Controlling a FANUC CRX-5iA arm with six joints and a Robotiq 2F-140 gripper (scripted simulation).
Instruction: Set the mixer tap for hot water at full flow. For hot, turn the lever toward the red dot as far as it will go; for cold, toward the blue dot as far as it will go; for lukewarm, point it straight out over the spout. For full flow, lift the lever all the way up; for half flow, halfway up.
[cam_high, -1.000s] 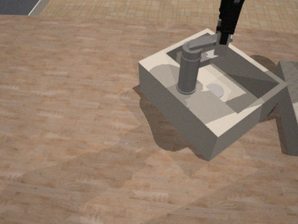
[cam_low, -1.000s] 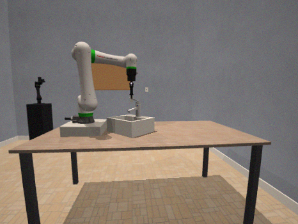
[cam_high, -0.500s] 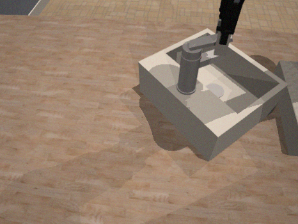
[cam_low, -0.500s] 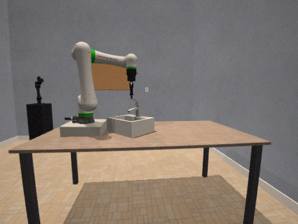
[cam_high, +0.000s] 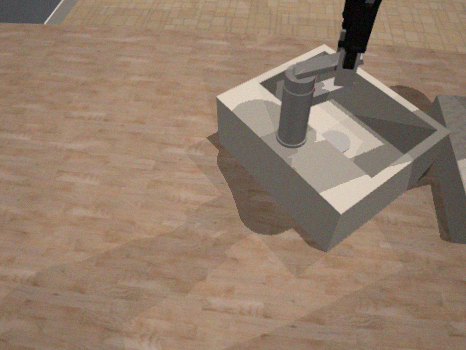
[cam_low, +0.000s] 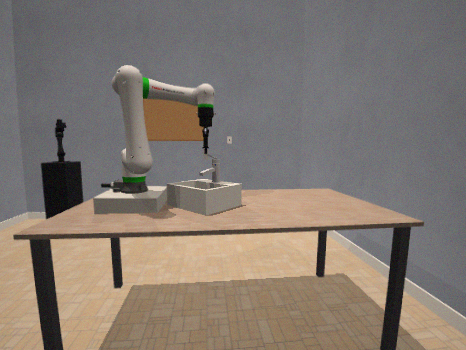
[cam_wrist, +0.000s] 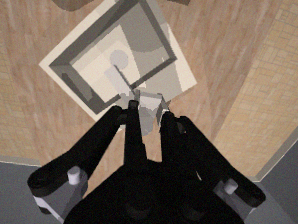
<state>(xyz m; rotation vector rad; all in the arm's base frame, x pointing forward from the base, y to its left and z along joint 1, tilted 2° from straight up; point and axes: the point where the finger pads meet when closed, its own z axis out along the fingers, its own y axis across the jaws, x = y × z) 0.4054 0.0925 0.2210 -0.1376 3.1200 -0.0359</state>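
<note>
Right now my hand is 20 mm short of the flat lever and 10 mm above it. The rest, counted from my hand: sink basin: 260 mm below, 80 mm to the right, 10 mm behind; then grey mixer tap: 60 mm below, 40 mm ahead, 10 mm to the right.
</note>
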